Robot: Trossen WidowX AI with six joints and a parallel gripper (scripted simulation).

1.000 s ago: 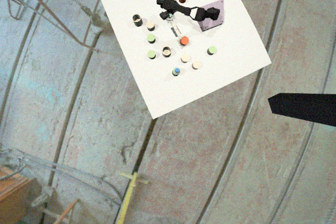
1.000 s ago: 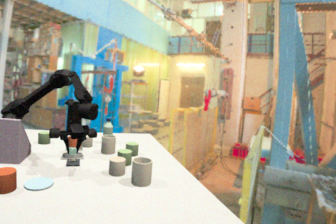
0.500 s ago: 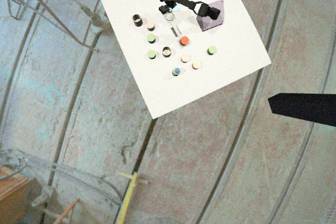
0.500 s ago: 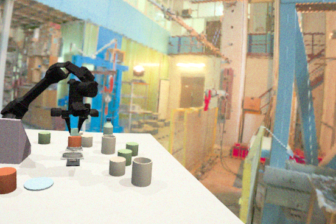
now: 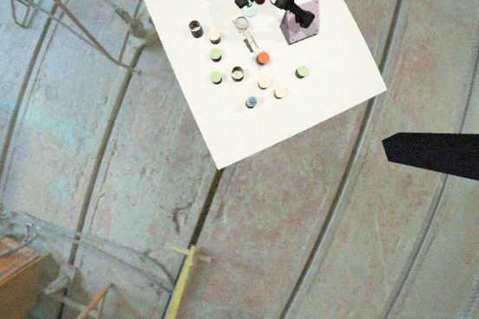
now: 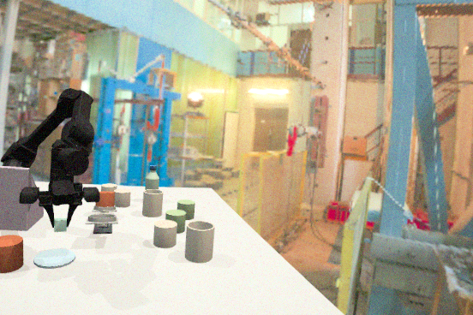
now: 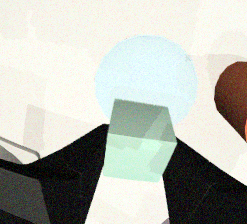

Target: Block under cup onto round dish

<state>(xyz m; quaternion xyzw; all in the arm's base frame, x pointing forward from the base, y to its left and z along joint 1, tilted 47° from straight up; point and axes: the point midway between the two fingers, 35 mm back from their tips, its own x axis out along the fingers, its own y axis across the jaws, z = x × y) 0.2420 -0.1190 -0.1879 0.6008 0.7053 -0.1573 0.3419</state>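
Now: the pale blue round dish 8 cm below my gripper tip, 1 cm to the right of it and 1 cm behind it. The rest, counted from my gripper tip: orange cup 11 cm behind, 7 cm to the right, 5 cm below; then blue-topped cylinder 59 cm to the left, 22 cm ahead, 3 cm above; then teal block 1 cm above.
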